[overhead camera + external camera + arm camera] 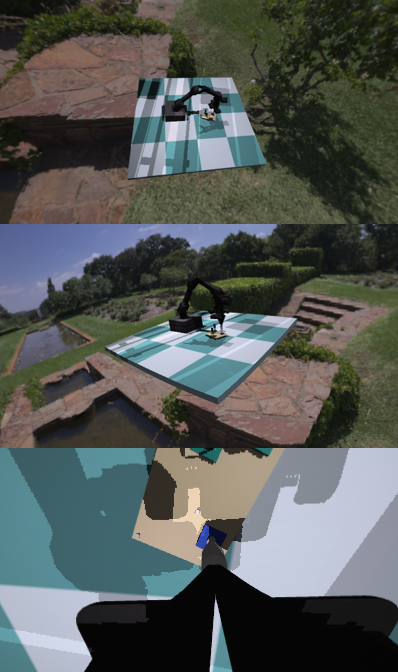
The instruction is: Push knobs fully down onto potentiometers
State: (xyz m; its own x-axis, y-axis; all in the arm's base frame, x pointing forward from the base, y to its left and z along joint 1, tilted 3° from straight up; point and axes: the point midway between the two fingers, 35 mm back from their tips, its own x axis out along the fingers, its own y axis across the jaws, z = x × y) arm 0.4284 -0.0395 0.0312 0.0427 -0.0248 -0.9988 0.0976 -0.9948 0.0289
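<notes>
Right now my gripper tip is 40 mm above the blue potentiometer.
</notes>
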